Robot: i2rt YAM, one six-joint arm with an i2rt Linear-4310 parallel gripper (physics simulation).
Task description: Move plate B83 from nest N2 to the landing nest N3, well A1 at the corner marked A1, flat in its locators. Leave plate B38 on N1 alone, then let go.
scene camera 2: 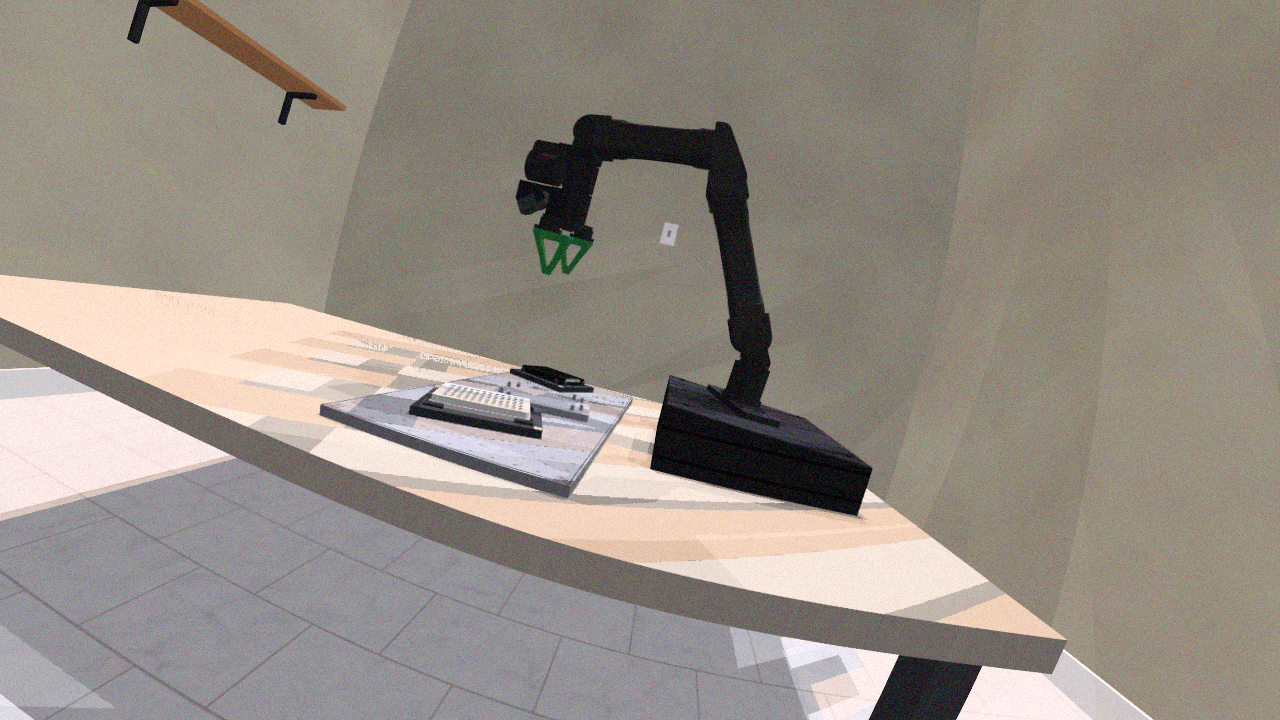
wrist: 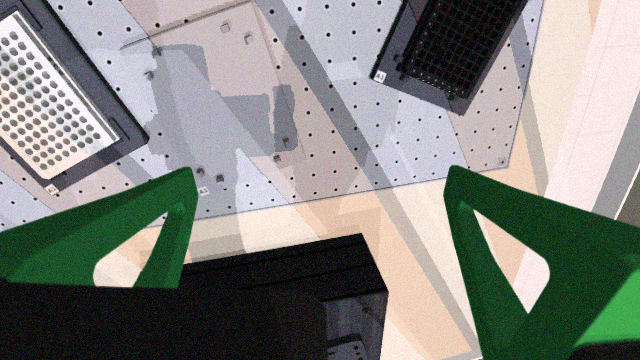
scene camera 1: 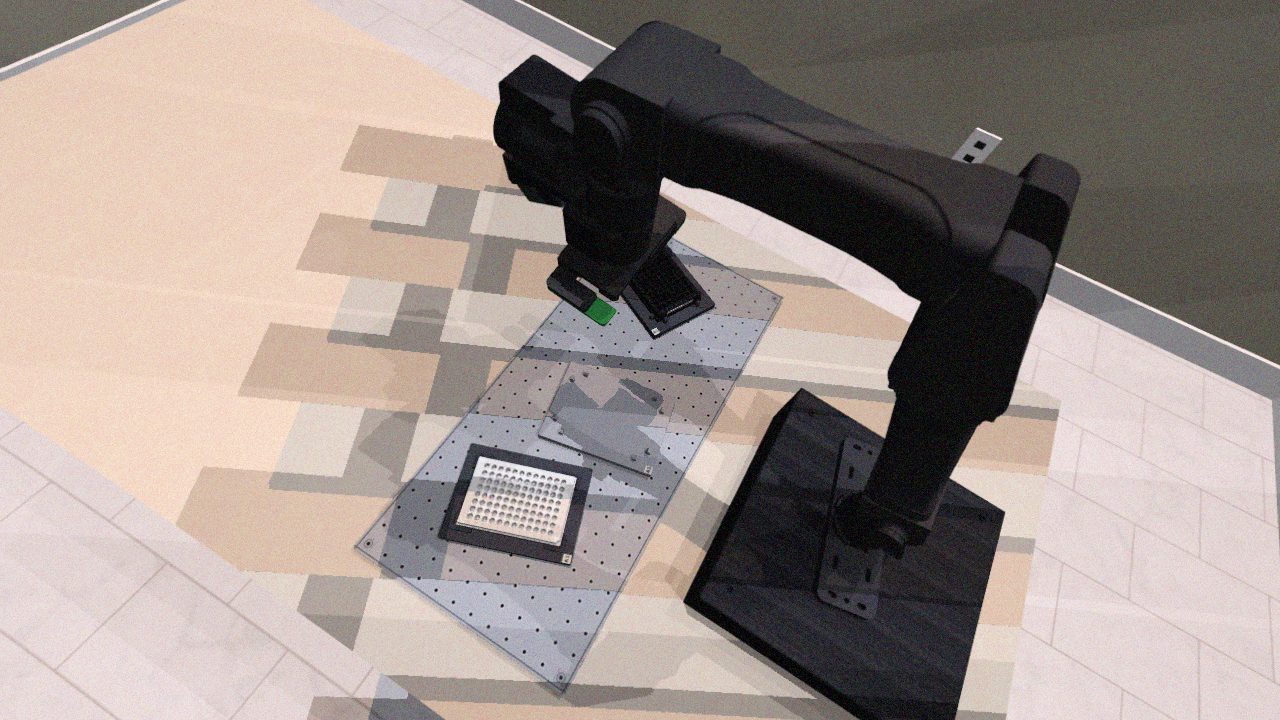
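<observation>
A white well plate (scene camera 1: 516, 501) (scene camera 2: 480, 402) (wrist: 45, 105) lies in a dark nest (scene camera 1: 577, 514) (wrist: 97, 92). A black well plate (scene camera 1: 665, 284) (scene camera 2: 550, 376) (wrist: 465, 45) lies in another dark nest (scene camera 1: 666, 324) (wrist: 425, 91), tagged A1. Plate and nest numbers are not readable. Between them a grey nest (scene camera 1: 599, 429) (wrist: 200, 110) holds no plate; its locators stand up and its A1 tag (scene camera 1: 648, 469) (wrist: 203, 191) is at one corner. My gripper (scene camera 2: 558, 271) (wrist: 320, 180) is open and empty, high above the board. In scene camera 1, the arm partly hides the black plate.
All three nests stand on a perforated board (scene camera 1: 537, 626) (scene camera 2: 501, 456) on the table. The arm's black base block (scene camera 1: 751, 573) (scene camera 2: 760, 456) (wrist: 280, 260) stands beside the board's long edge. A wooden shelf (scene camera 2: 250, 49) is on the wall.
</observation>
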